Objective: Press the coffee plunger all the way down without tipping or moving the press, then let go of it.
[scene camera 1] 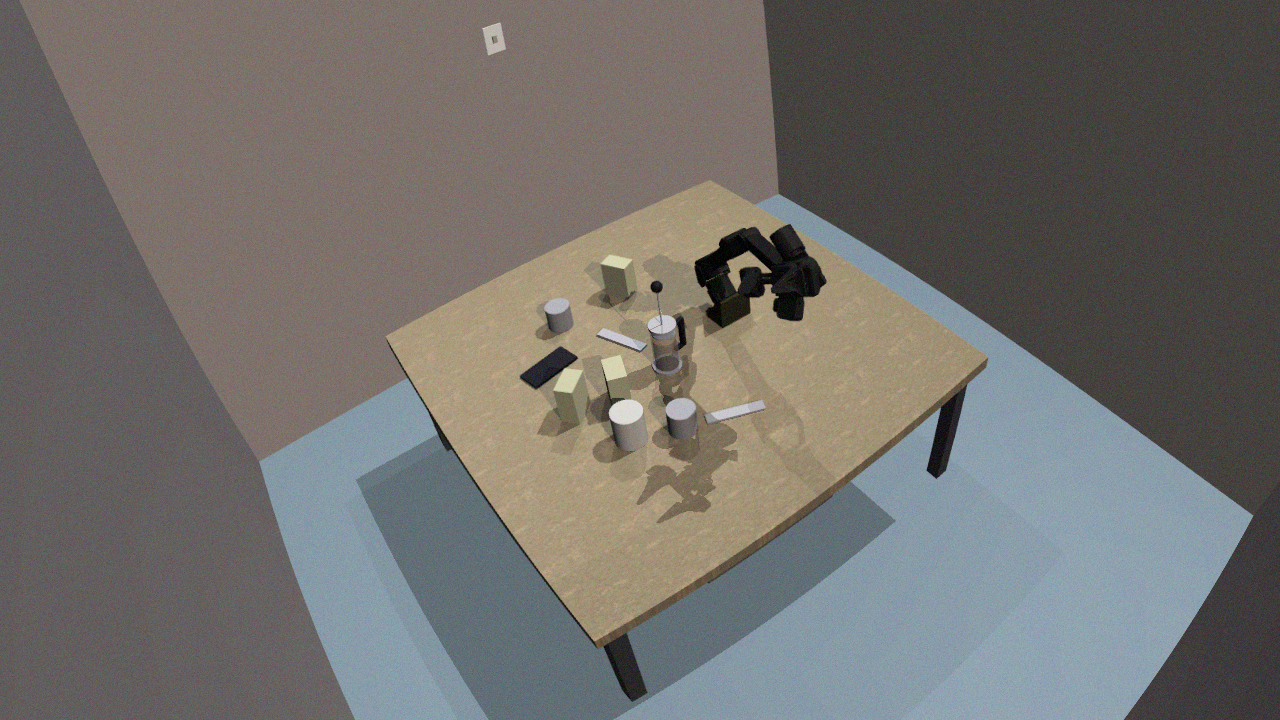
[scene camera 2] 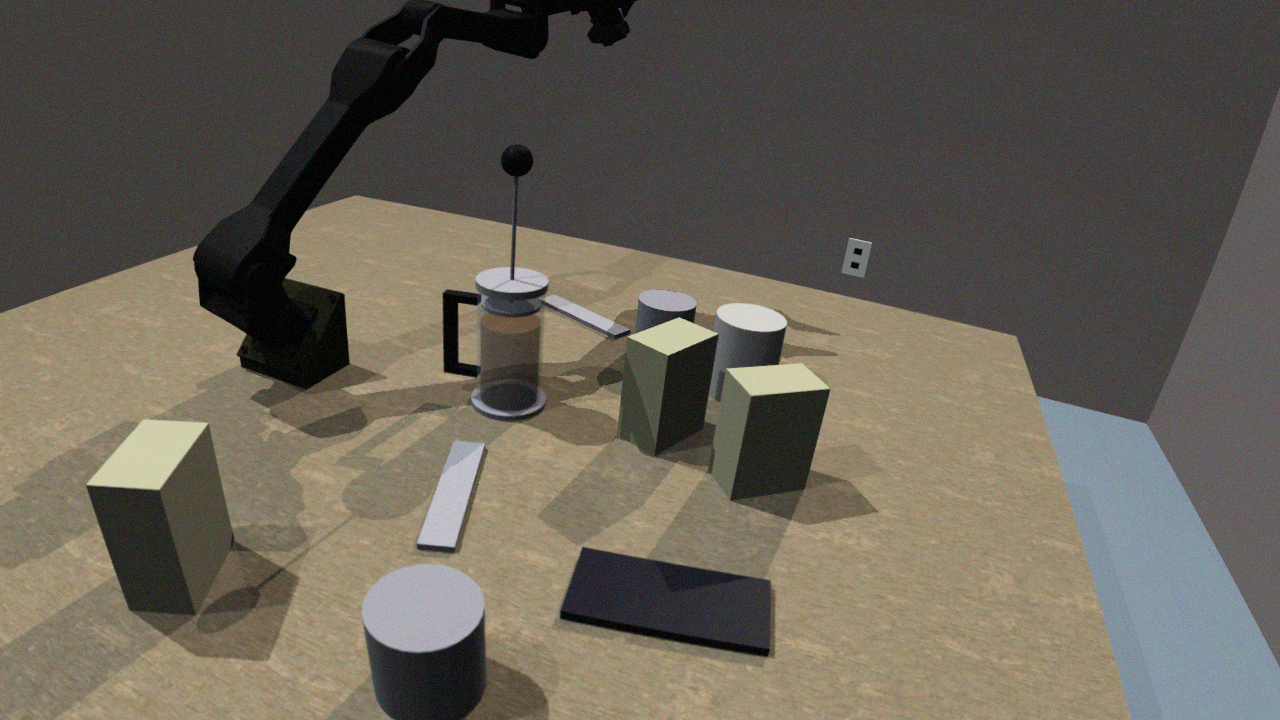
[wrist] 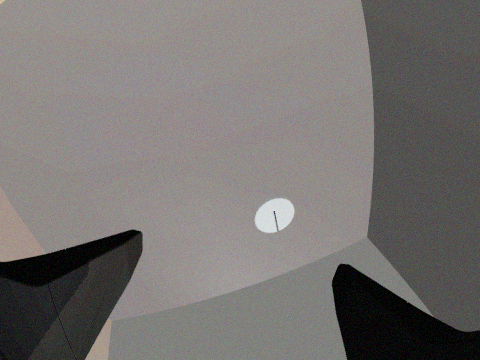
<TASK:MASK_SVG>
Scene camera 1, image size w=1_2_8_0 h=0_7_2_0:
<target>gripper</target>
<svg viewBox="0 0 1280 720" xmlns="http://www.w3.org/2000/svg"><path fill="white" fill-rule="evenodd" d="M818 272L813 265L804 265L802 261L799 262L797 260L782 262L782 266L772 266L772 273L761 274L759 267L744 267L739 271L741 284L738 287L738 294L743 294L745 297L762 297L765 293L764 284L772 284L771 293L779 296L779 298L775 298L773 301L773 311L776 312L777 317L789 321L800 321L803 319L805 307L803 297L819 295Z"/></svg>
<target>glass coffee press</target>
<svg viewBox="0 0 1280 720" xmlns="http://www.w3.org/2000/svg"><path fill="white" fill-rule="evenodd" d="M654 281L650 288L653 292L657 293L660 316L656 316L648 322L654 359L652 367L657 374L669 376L678 373L683 367L683 360L680 357L679 350L687 344L684 317L679 316L677 319L674 319L668 315L661 315L658 292L663 289L663 285L659 281Z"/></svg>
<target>black slab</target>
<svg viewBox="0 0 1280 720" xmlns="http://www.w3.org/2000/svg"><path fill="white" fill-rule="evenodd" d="M578 358L560 346L520 375L520 378L535 389L538 389Z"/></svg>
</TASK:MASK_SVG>
